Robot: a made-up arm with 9 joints. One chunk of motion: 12 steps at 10 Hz.
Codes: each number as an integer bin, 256 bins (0 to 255) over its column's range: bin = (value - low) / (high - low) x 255, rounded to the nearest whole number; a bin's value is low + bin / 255 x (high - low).
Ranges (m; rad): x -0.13..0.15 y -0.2..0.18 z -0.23..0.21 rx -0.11..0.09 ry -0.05..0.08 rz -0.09..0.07
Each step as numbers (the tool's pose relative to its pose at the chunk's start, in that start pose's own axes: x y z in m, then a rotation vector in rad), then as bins.
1 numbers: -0.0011 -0.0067 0.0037 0.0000 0.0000 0.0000
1 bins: 117 130 135 140 98 143
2 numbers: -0.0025 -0.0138 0.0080 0.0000 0.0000 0.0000
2 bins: 116 125 138 140 98 143
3 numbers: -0.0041 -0.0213 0.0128 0.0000 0.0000 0.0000
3 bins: 115 120 141 140 98 143
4 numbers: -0.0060 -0.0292 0.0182 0.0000 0.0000 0.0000
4 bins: 113 115 144 140 98 143
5 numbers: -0.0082 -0.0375 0.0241 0.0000 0.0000 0.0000
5 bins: 111 109 147 140 98 143
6 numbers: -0.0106 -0.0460 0.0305 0.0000 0.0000 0.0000
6 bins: 109 103 151 140 98 143
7 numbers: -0.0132 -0.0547 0.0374 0.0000 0.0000 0.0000
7 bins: 106 98 155 140 98 143
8 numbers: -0.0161 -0.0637 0.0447 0.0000 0.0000 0.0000
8 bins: 104 91 159 140 98 143
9 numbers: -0.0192 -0.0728 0.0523 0.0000 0.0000 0.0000
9 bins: 101 85 164 140 98 143
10 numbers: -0.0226 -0.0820 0.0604 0.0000 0.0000 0.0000
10 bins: 98 79 168 140 98 143
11 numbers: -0.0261 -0.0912 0.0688 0.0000 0.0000 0.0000
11 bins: 95 73 173 140 98 143
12 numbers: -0.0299 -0.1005 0.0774 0.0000 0.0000 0.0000
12 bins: 91 67 178 140 98 143
